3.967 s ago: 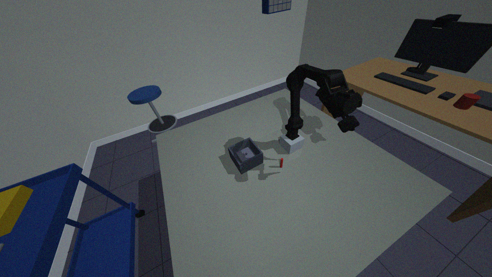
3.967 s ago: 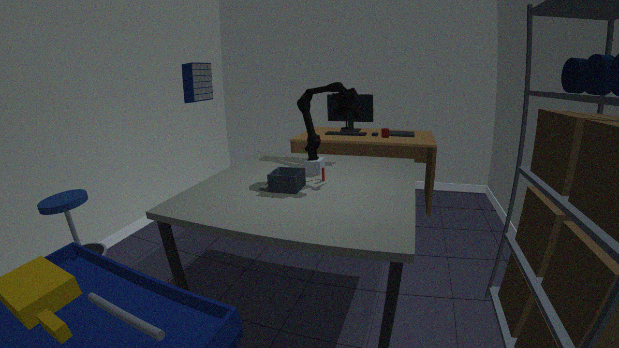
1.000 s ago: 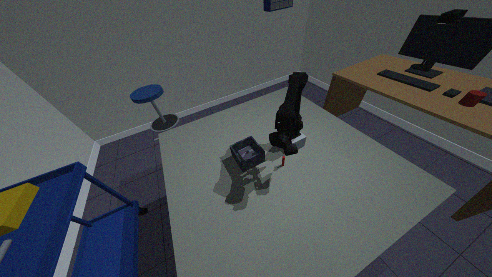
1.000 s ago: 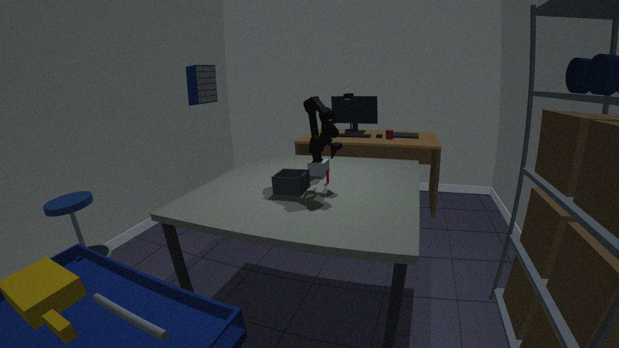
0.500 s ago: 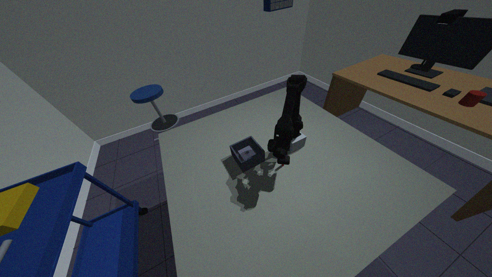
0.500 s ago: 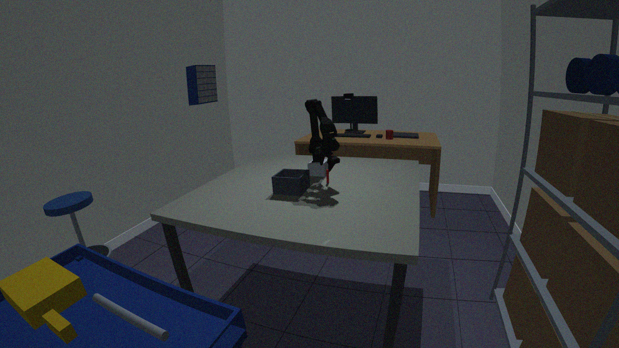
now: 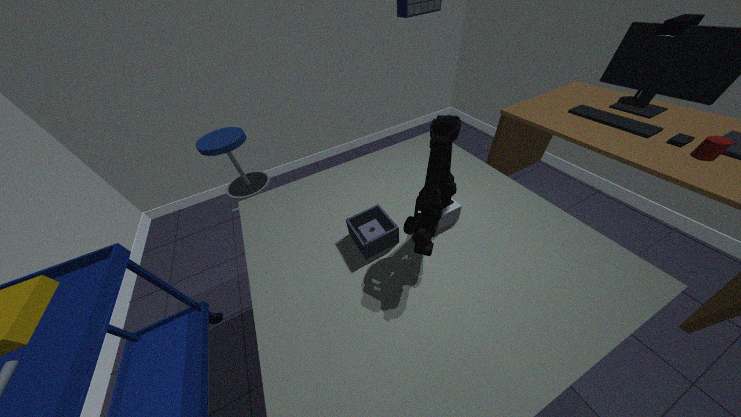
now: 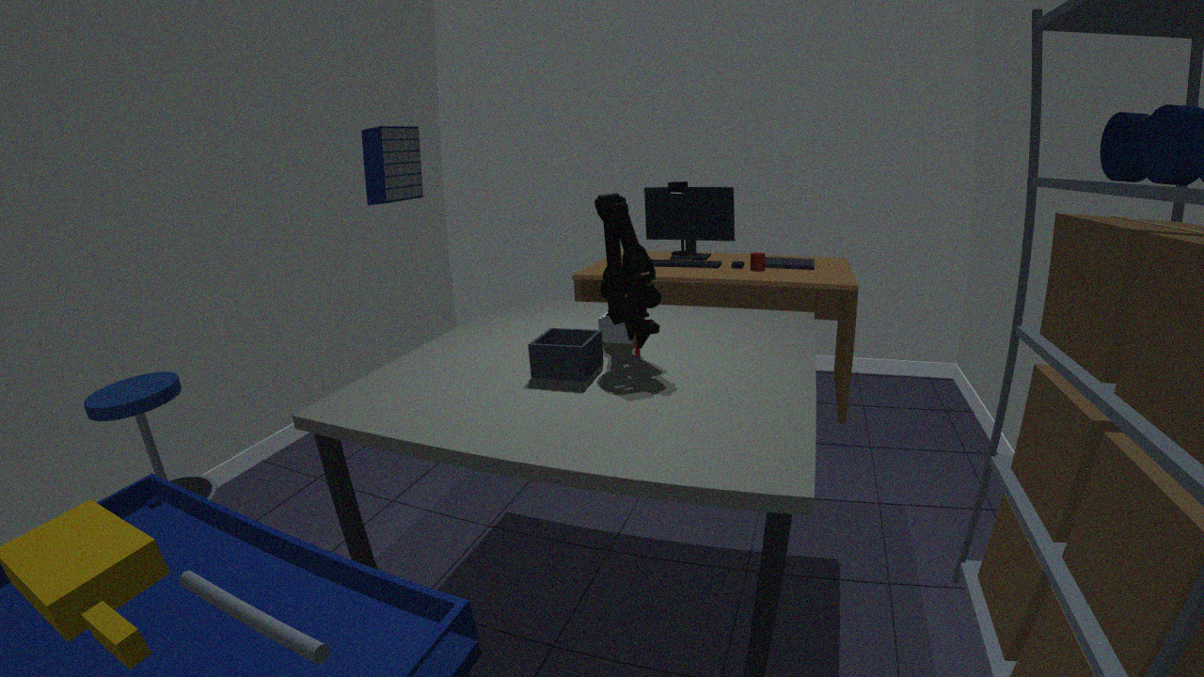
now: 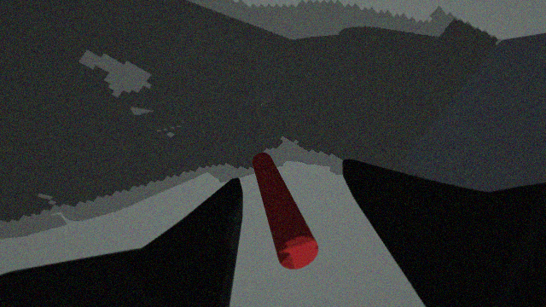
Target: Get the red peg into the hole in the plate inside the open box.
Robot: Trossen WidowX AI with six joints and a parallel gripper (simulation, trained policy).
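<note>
Now: gripper tip 1 cm to the right of the red peg, 1 cm below it and 1 cm short of it. From my gripper tip the other things lie so: dark box: 16 cm to the right, 15 cm ahead, 1 cm below; pale plate: 16 cm to the right, 15 cm ahead, 1 cm above.
</note>
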